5 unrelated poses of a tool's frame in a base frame.
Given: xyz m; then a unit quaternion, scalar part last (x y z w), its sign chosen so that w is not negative.
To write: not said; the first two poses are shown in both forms.
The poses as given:
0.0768, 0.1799, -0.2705, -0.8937, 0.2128, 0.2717, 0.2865
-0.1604, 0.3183, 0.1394, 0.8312, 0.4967, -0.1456, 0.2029
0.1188, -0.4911, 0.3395, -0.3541, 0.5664, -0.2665, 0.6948
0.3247, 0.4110, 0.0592, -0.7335, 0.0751, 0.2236, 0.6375
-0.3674, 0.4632, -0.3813, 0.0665, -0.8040, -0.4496, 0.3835
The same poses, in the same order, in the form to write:
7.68, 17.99, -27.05, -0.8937, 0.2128, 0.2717, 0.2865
-16.04, 31.83, 13.94, 0.8312, 0.4967, -0.1456, 0.2029
11.88, -49.11, 33.95, -0.3541, 0.5664, -0.2665, 0.6948
32.47, 41.10, 5.92, -0.7335, 0.0751, 0.2236, 0.6375
-36.74, 46.32, -38.13, 0.0665, -0.8040, -0.4496, 0.3835

